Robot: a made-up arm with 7 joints.
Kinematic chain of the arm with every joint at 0, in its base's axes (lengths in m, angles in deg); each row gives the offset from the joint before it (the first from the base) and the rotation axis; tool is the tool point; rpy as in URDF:
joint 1: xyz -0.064 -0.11 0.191 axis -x
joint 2: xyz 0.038 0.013 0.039 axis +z
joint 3: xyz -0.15 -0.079 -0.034 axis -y
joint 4: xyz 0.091 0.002 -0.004 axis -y
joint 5: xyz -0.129 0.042 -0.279 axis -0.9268 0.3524 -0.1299
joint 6: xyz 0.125 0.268 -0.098 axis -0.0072 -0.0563 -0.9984
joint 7: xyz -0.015 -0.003 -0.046 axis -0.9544 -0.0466 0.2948
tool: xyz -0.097 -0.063 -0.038 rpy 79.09 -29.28 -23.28
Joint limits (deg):
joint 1: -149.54..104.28
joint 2: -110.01..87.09
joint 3: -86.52..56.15
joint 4: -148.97..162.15
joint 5: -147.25..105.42
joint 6: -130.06..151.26
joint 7: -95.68..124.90
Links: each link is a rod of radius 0.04 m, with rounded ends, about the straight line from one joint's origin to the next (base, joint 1, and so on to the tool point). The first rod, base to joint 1, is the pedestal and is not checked.
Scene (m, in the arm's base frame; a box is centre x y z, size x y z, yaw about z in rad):
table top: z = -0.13
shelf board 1: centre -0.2 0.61 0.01 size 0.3 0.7 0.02 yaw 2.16
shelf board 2: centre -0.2 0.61 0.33 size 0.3 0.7 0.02 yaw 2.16
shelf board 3: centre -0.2 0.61 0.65 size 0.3 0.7 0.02 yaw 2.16
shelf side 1: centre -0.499 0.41 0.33 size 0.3 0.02 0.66 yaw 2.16
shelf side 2: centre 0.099 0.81 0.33 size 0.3 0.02 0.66 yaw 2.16
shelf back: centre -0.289 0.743 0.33 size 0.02 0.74 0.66 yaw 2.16
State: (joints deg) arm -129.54 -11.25 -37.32 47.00 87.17 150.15 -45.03
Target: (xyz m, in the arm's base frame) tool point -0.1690 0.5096 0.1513
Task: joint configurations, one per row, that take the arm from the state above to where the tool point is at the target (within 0.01 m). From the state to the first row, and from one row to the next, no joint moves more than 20 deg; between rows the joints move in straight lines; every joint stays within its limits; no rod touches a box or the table.
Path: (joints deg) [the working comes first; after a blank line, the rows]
Joints at the target: -77.00 12.82 -24.83 9.45 25.03 151.26 -95.18
Straight joint move there: touches shelf board 2.

1: -134.54 -23.28 -17.69 32.54 80.99 150.43 -57.69
2: -139.54 -35.31 1.94 18.08 74.81 150.70 -70.36
3: -144.54 -47.34 21.57 3.62 68.63 150.98 -83.02
4: -149.54 -59.38 41.20 -10.84 62.46 151.26 -95.68
5: -132.49 -46.58 32.30 -7.54 49.16 151.26 -95.68
6: -115.44 -33.78 23.39 -4.24 35.86 151.26 -95.68
7: -98.38 -20.99 14.49 -0.94 22.56 151.26 -95.68
8: -81.33 -8.19 5.59 2.36 9.26 151.26 -95.68
9: -64.28 4.60 -3.31 5.66 -4.04 151.26 -95.68
10: -47.23 17.40 -12.21 8.96 -17.34 151.26 -95.68
11: -57.15 15.87 -16.42 9.13 -3.22 151.26 -95.51
12: -67.08 14.35 -20.62 9.29 10.91 151.26 -95.35
13: -77.00 12.82 -24.83 9.45 25.03 151.26 -95.18

